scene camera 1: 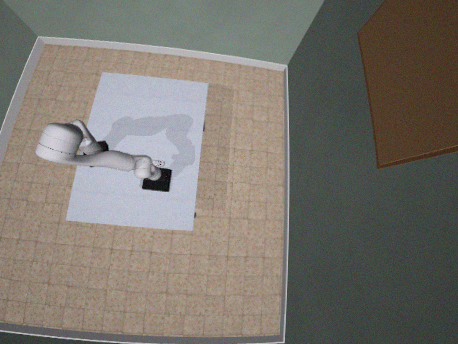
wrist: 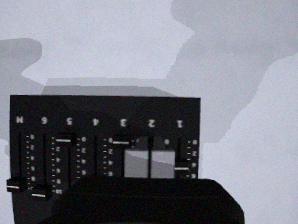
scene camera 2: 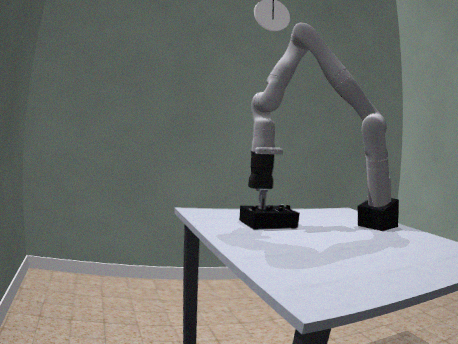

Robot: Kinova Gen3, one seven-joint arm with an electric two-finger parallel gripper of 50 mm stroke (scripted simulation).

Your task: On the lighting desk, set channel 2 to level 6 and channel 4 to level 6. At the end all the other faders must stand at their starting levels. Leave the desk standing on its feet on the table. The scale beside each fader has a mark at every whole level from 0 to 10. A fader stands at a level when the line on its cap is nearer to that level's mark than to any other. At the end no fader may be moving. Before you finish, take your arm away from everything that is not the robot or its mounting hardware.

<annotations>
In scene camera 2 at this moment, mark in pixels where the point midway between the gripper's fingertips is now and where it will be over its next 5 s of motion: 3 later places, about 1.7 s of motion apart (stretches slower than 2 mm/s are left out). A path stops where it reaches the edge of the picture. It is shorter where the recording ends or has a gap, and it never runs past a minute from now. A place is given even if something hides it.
The gripper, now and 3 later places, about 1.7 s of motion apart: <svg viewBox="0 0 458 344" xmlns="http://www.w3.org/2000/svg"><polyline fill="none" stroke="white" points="261,208 262,197 265,200 269,196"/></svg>
</annotations>
